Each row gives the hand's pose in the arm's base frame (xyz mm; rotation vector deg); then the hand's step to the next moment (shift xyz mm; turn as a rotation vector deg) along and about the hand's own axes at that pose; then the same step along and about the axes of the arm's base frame.
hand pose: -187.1 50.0 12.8 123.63 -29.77 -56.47
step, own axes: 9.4 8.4 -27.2 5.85 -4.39 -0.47
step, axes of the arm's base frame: 26.4 0.4 14.2 4.35 -0.34 -5.89
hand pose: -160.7 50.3 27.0 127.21 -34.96 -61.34
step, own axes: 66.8 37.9 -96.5 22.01 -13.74 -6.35
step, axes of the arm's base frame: 110.7 -38.8 38.2 19.67 -1.85 -17.98
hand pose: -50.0 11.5 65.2 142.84 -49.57 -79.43
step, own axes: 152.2 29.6 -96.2 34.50 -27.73 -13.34
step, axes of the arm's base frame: 128.1 -121.9 -45.1 36.14 1.73 -28.78
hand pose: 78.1 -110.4 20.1 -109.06 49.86 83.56
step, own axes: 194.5 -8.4 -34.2 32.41 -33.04 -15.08
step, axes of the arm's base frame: 63.5 -49.9 -180.4 40.94 3.97 -26.03
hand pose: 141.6 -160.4 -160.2 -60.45 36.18 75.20
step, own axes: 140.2 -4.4 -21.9 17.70 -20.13 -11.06
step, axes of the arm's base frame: 35.7 45.2 -129.7 24.89 -0.18 -14.88
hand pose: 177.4 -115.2 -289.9 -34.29 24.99 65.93
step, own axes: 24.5 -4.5 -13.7 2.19 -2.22 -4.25
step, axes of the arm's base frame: 12.6 7.4 -24.4 2.77 -1.80 -4.11
